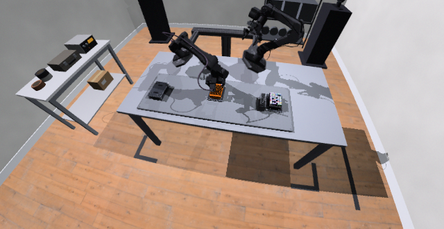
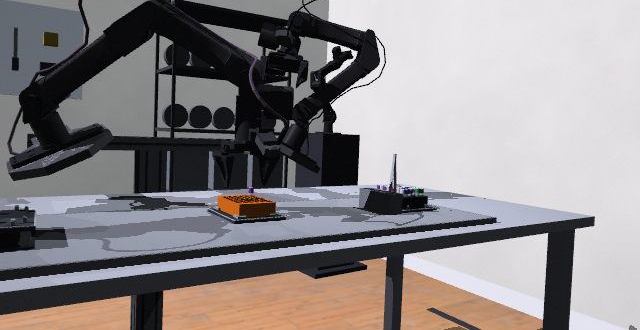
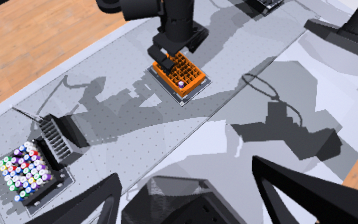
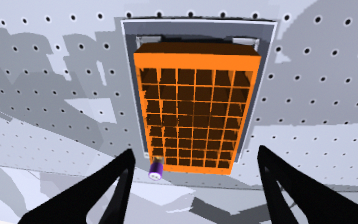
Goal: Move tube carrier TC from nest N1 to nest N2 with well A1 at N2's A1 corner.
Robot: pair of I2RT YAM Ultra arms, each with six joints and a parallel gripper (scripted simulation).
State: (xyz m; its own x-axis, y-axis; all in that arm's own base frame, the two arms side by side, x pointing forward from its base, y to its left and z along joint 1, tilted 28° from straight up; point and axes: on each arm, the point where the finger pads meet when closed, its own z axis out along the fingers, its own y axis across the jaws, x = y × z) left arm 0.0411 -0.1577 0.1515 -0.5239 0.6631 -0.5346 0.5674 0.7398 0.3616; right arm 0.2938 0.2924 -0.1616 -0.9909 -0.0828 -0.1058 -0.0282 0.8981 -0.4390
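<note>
Now: the orange tube carrier TC 5 cm below my right hand. Round my right hand: holder H1: 7 cm ahead, 35 cm to the left, 6 cm below; transfer nest N1: 7 cm below; A1 mark: 3 cm behind, 41 cm to the right, 4 cm below.
</note>
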